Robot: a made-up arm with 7 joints. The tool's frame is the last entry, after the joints. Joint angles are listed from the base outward. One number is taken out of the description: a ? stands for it. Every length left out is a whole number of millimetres.
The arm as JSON. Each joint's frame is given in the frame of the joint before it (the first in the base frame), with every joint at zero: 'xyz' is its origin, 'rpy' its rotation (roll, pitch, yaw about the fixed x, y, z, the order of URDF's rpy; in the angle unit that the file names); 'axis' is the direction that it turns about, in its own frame. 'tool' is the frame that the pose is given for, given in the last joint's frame.
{
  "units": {
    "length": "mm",
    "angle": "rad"
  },
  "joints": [
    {
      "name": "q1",
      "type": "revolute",
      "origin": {
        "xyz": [
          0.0,
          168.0,
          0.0
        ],
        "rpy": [
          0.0,
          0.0,
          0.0
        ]
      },
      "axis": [
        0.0,
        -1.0,
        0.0
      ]
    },
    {
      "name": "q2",
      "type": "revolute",
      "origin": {
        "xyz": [
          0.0,
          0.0,
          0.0
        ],
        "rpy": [
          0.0,
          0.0,
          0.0
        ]
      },
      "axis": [
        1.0,
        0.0,
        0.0
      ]
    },
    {
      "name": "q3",
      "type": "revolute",
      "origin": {
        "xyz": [
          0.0,
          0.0,
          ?
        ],
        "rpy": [
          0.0,
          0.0,
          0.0
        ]
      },
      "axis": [
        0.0,
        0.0,
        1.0
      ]
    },
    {
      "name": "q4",
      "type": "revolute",
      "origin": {
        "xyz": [
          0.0,
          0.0,
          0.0
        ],
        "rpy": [
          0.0,
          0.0,
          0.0
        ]
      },
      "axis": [
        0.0,
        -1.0,
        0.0
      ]
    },
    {
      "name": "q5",
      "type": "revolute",
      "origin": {
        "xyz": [
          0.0,
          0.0,
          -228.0
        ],
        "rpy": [
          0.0,
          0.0,
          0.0
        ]
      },
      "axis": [
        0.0,
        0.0,
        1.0
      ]
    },
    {
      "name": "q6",
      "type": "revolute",
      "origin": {
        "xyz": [
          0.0,
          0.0,
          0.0
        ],
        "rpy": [
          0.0,
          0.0,
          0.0
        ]
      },
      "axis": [
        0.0,
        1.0,
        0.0
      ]
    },
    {
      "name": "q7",
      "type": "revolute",
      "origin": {
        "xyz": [
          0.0,
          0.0,
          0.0
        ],
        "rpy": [
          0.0,
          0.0,
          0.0
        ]
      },
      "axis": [
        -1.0,
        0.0,
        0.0
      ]
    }
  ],
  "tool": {
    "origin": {
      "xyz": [
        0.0,
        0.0,
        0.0
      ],
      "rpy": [
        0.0,
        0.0,
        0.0
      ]
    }
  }
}
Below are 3 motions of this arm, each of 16 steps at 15 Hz.
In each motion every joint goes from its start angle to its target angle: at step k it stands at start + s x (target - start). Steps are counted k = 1, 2, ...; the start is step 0. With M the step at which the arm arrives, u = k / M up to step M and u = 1 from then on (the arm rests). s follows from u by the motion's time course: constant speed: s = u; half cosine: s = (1 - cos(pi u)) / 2; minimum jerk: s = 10 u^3 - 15 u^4 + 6 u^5.
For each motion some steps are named. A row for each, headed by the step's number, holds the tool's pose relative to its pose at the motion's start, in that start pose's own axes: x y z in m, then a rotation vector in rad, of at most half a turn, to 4 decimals.
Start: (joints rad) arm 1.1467 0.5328 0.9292 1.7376 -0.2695 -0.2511 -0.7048
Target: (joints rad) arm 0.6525 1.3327 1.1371 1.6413 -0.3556 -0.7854 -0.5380
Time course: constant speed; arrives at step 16
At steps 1, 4, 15, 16:
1: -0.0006 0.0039 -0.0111 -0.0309 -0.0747 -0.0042
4: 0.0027 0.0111 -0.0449 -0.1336 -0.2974 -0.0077
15: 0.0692 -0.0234 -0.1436 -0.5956 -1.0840 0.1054
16: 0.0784 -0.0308 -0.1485 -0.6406 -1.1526 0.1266

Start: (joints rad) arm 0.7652 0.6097 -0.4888 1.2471 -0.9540 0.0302 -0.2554
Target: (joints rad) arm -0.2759 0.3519 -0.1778 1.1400 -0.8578 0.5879 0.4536
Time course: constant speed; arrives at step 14
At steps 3, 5, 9, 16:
3: 0.0182 -0.0546 0.0554 -0.3532 0.1561 0.0824
5: 0.0309 -0.0842 0.0994 -0.5981 0.2617 0.1324
9: 0.0569 -0.1226 0.2006 -1.1029 0.4836 0.2190
16: 0.0885 -0.1248 0.3412 -1.7415 0.8039 0.2964

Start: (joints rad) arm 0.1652 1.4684 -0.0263 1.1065 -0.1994 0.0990 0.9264
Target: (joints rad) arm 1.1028 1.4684 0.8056 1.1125 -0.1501 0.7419 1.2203
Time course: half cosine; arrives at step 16
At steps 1, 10, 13, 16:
1: -0.0004 0.0022 0.0026 0.0113 -0.0027 0.0123
10: -0.0902 0.0349 0.2080 0.6646 -0.5094 0.8991
13: -0.1334 -0.0085 0.2536 0.8185 -0.8189 1.1410
16: -0.1489 -0.0298 0.2645 0.8692 -0.9531 1.2168

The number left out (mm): -243.0
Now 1 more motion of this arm.
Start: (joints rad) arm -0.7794 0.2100 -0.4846 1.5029 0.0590 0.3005 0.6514
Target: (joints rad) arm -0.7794 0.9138 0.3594 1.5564 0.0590 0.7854 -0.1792
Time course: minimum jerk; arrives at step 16
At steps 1, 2, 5, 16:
1: -0.0002 0.0005 0.0006 0.0041 0.0016 0.0005
2: -0.0011 0.0039 0.0043 0.0298 0.0116 0.0033
5: -0.0076 0.0412 0.0514 0.3368 0.1248 0.0260
16: 0.0799 0.1187 0.3183 1.8954 0.4575 -0.0726

